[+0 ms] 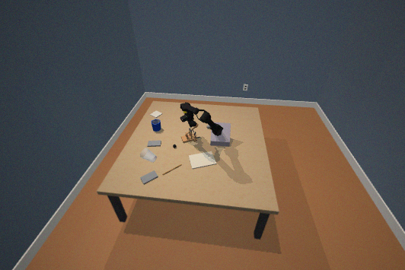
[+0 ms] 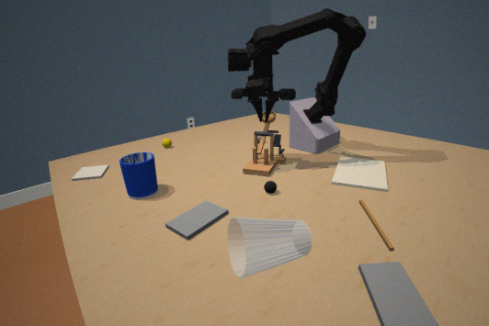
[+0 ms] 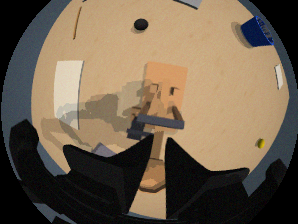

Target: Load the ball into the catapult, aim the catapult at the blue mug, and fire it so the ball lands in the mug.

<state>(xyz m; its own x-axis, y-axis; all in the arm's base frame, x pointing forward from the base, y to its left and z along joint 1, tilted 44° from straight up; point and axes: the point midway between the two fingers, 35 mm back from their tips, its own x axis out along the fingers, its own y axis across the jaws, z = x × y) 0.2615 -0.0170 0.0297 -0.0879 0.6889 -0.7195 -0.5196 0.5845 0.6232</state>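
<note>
The wooden catapult is 20 mm behind my gripper tip and 70 mm below it. Also, from my gripper tip: blue mug: 380 mm ahead, 70 mm to the right, 110 mm below; black ball: 120 mm ahead, 150 mm to the left, 120 mm below; white sheet: 160 mm behind, 260 mm to the left, 140 mm below.
</note>
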